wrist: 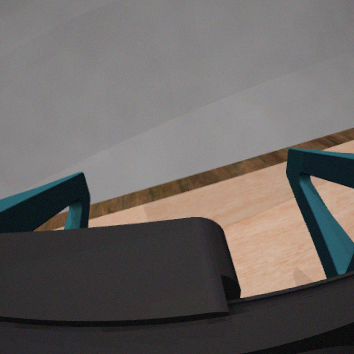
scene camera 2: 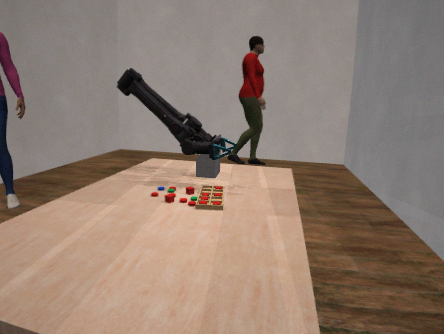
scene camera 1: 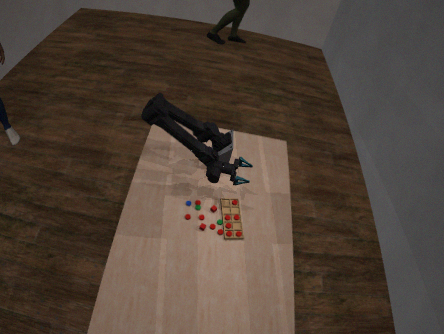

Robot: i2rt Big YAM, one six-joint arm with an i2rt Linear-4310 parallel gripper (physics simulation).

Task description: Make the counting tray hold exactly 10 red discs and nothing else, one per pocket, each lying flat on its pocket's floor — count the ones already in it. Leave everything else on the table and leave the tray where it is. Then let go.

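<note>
The tan counting tray (scene camera 1: 231,211) (scene camera 2: 210,207) has two columns of pockets. Several pockets hold red discs, among them one at the far right (scene camera 1: 235,202) and two in the nearest row. The far left pocket, both pockets of the second row and the right pocket of the fourth row look empty. Loose red discs (scene camera 1: 188,217) (scene camera 2: 154,194) lie left of the tray, one (scene camera 1: 220,232) (scene camera 2: 192,203) close to its near left corner. My gripper (scene camera 1: 250,173) (scene camera 2: 233,147) (wrist: 188,172) is open and empty, in the air beyond the tray's far end. The tray does not show in the wrist view.
Two red cubes (scene camera 1: 214,208) (scene camera 2: 169,198) stand among the loose discs. One green disc (scene camera 1: 220,222) (scene camera 2: 194,199) lies against or near the tray's left side; another (scene camera 1: 198,207) lies by a red disc. A blue disc (scene camera 1: 188,203) (scene camera 2: 161,188) lies far left. A grey block (scene camera 2: 208,166) stands beneath the arm.
</note>
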